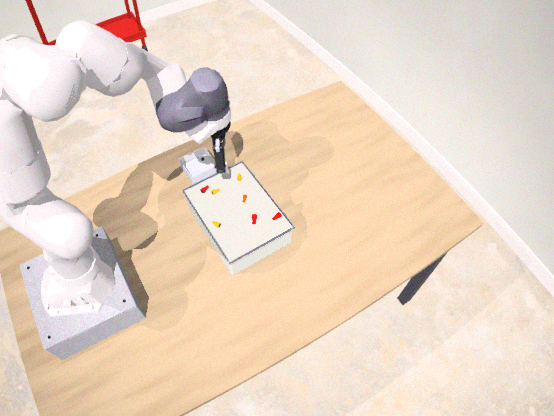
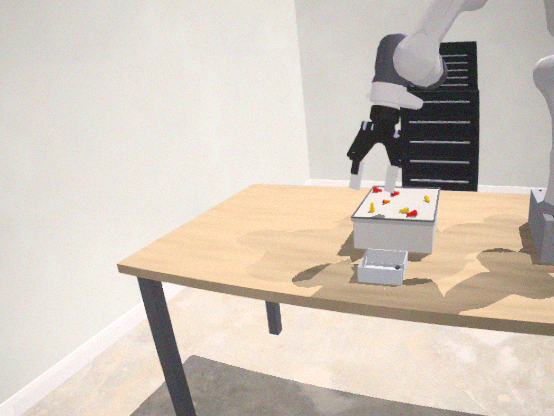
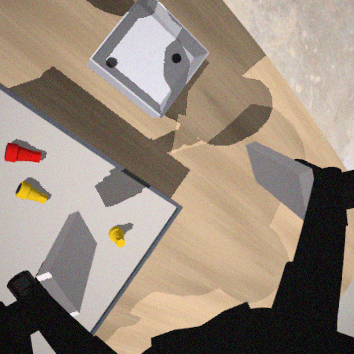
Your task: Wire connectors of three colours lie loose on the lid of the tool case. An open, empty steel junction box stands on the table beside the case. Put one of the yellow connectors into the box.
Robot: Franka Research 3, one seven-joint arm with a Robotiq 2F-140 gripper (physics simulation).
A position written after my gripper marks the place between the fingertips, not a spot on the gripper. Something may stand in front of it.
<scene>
In view: my gripper (image 2: pixel 372 190), a junction box (image 2: pixel 377 266) and a tool case (image 1: pixel 239 243).
My gripper also shows in image 3 (image 3: pixel 168 195). The junction box shows as well in image 1 (image 1: pixel 198 165). The tool case shows as well in image 2 (image 2: pixel 385 229) and in image 3 (image 3: pixel 74 175).
</scene>
